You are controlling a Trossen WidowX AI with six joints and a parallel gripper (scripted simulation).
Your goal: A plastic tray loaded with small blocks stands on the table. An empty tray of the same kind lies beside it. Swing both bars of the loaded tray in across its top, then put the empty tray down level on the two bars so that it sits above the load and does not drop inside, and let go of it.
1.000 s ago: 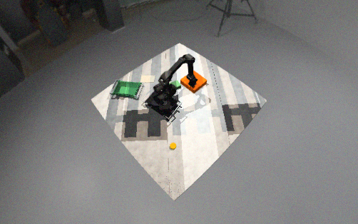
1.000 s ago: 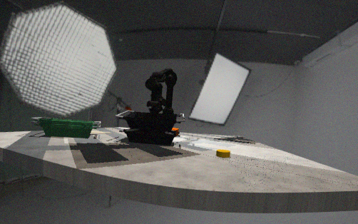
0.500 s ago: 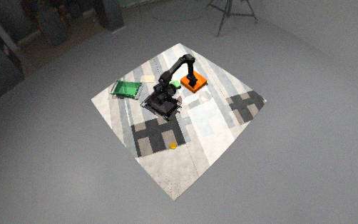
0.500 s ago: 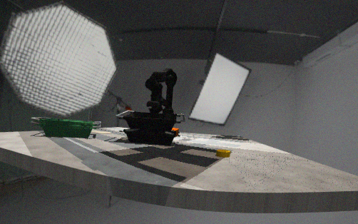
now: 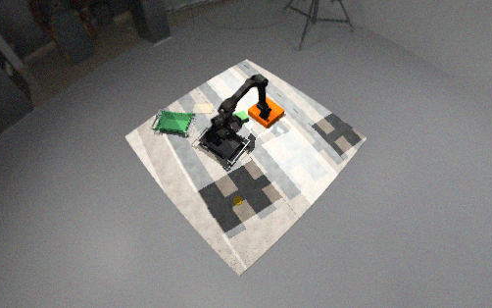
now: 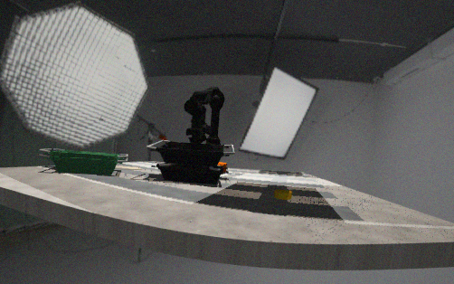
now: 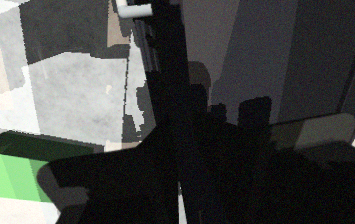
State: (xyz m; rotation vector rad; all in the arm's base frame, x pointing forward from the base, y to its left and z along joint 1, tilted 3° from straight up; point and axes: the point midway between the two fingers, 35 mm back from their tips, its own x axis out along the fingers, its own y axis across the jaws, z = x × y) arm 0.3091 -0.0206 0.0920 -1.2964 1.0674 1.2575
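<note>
My gripper tip is 70 mm short of the black tray, 20 mm below it and 10 mm to the right of it. Round my gripper tip: light green block (190 mm behind, 110 mm to the right, 80 mm below); then yellow disc (330 mm to the left, 250 mm ahead, 90 mm below).
</note>
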